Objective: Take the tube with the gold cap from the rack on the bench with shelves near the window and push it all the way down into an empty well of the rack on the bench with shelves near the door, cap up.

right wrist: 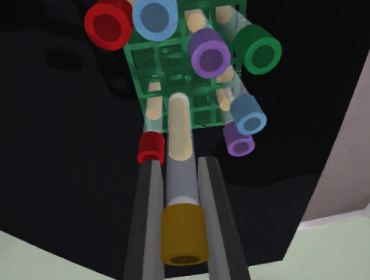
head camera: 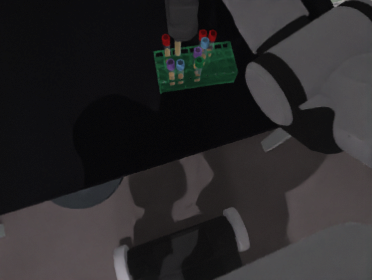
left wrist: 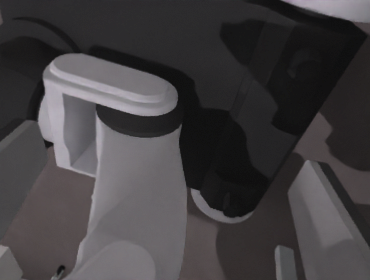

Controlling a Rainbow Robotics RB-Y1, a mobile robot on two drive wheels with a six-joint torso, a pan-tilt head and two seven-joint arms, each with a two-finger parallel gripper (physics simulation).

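Places are measured from the robot's base along level axes (x ahead, y left, z up), in metres.
Pixels of known places: left gripper, between the fingertips: (left wrist: 172, 158); right gripper, between the fingertips: (right wrist: 179, 170) (head camera: 179, 34); robot's base, origin of its link: (head camera: 181, 245).
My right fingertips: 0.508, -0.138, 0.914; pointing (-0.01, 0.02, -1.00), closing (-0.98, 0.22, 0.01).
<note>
Ahead of a thing's pixels: the offset from my right fingertips to its middle, as dx, dy, dz. Level surfaces: height alone.
The gold-capped tube @(+0.000, +0.004, -0.016) (right wrist: 184, 232) (head camera: 178, 48) is held cap up between the fingers of my right gripper (right wrist: 179, 170) (head camera: 182, 35), which is shut on it. The tube's lower end shows over the near end of the green rack (right wrist: 186, 124) (head camera: 200, 87) in the right wrist view. How far its tip is above the wells is hard to tell. In the head view the gripper hangs over the rack's back edge and hides the cap. My left gripper (left wrist: 172, 158) is wide open and empty, away from the rack. A second rack does not show.
Red @(+0.024, +0.022, -0.088) (head camera: 166, 40) (right wrist: 151, 146), purple (head camera: 170, 65) (right wrist: 210, 55), blue @(-0.044, +0.010, -0.088) (head camera: 180, 65) (right wrist: 248, 114) and green @(-0.051, -0.033, -0.088) (head camera: 199, 62) (right wrist: 258, 49) capped tubes stand in the rack. The black bench top @(dz -0.152) (head camera: 50, 125) ends at a slanting edge above the robot's base (head camera: 185, 250).
</note>
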